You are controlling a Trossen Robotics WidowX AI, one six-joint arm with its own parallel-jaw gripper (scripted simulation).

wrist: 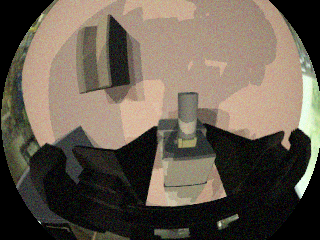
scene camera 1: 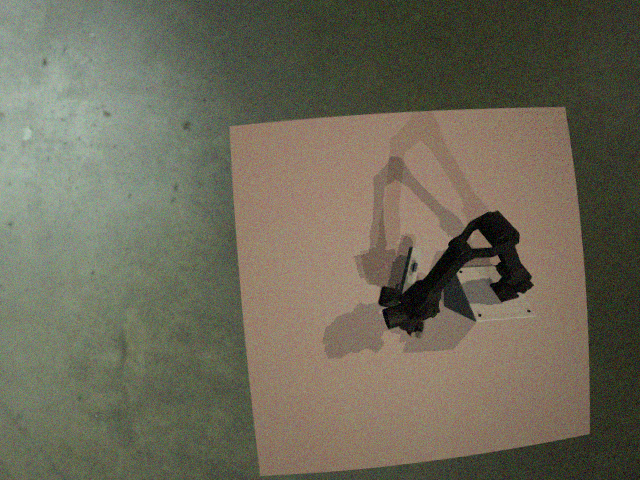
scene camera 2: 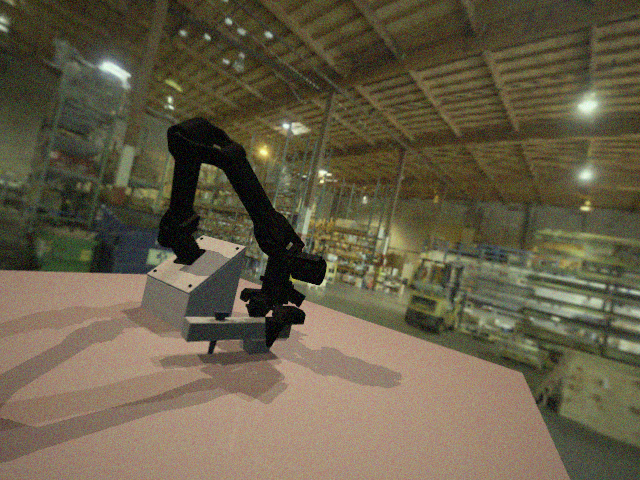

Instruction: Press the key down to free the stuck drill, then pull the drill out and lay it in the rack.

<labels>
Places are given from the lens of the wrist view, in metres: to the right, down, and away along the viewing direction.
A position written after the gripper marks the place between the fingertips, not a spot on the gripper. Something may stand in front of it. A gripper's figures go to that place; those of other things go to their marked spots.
gripper (wrist: 180, 128): 0.02, 0.01, 0.10
drill (wrist: 188, 105): 0.02, -0.01, 0.05
grey rack (wrist: 101, 52): -0.05, -0.05, 0.05
The marked spots on the grey rack and the drill are 0.08 m apart.
</labels>
